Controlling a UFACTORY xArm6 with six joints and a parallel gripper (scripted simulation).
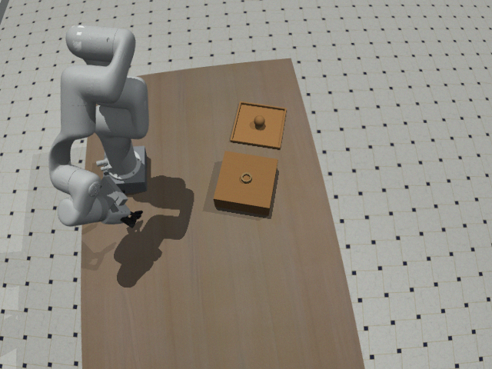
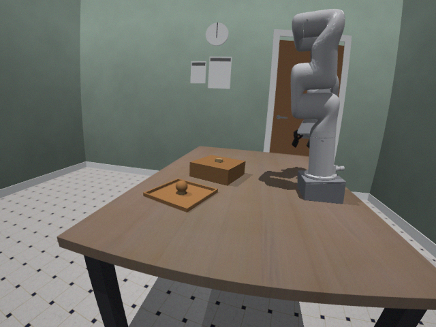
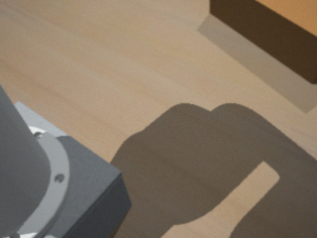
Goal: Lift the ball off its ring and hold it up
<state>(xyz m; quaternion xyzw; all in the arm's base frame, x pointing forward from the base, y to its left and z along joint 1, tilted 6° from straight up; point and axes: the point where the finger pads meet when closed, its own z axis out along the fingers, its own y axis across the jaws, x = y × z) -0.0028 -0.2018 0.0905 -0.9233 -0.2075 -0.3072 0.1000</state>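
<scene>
Now: hand 52 cm short of the wooden ball, 26 cm to the right of it and 14 cm above it. The rest, counted from my hand: flat wooden tray 52 cm ahead, 26 cm to the left, 16 cm below; raised wooden block 39 cm ahead, 2 cm to the left, 11 cm below.
</scene>
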